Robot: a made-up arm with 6 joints. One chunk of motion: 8 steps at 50 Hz.
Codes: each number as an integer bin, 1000 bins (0 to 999) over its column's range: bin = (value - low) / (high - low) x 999, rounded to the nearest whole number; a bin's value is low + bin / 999 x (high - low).
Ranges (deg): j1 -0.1..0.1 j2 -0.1..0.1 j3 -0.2..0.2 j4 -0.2..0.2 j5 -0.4..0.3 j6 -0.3..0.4
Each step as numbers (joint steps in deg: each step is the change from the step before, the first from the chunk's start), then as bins.
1 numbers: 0.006 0.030 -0.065 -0.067 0.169 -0.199
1 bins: 529 649 337 332 812 144
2 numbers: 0.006 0.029 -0.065 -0.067 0.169 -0.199
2 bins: 529 644 337 332 812 144
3 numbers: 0.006 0.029 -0.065 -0.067 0.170 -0.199
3 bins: 529 644 337 332 813 144
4 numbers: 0.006 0.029 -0.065 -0.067 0.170 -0.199
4 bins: 529 644 337 332 813 144
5 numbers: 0.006 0.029 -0.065 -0.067 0.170 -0.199
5 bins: 529 644 337 332 813 144
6 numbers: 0.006 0.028 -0.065 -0.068 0.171 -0.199
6 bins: 529 639 337 330 815 144
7 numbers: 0.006 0.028 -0.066 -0.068 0.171 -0.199
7 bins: 529 639 335 330 815 144
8 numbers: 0.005 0.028 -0.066 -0.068 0.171 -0.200
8 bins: 524 639 335 330 815 143
